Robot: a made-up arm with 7 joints. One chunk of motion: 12 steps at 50 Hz.
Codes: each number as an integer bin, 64 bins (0 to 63) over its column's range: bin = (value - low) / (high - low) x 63, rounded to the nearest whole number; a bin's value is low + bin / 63 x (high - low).
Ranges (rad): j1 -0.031..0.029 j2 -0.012..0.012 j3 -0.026..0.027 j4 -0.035..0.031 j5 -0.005..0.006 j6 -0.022..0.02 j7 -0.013..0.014
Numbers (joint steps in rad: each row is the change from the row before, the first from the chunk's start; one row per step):
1: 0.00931 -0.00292 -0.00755 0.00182 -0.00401 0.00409 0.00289
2: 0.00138 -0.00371 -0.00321 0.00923 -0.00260 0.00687 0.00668
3: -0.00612 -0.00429 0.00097 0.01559 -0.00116 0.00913 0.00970
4: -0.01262 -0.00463 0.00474 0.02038 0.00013 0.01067 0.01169
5: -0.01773 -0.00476 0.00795 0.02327 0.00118 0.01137 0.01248
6: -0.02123 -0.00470 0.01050 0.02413 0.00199 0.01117 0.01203
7: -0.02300 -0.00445 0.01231 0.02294 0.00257 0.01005 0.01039
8: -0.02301 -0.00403 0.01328 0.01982 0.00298 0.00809 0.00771
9: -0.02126 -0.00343 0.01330 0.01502 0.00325 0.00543 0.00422
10: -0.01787 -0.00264 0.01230 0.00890 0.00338 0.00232 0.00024
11: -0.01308 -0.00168 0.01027 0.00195 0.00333 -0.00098 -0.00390
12: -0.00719 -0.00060 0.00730 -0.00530 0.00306 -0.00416 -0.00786
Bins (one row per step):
1: 42 24 22 35 6 39 37
2: 34 22 27 42 14 43 46
3: 26 20 32 48 22 47 53
4: 19 19 37 53 29 49 58
5: 14 19 40 56 35 50 59
6: 10 19 43 56 40 50 58
7: 8 20 46 55 43 48 55
8: 8 21 47 52 46 45 48
9: 10 22 47 48 47 41 40
10: 14 25 46 42 48 36 31
11: 19 27 43 35 48 32 21
12: 25 30 40 28 46 27 12

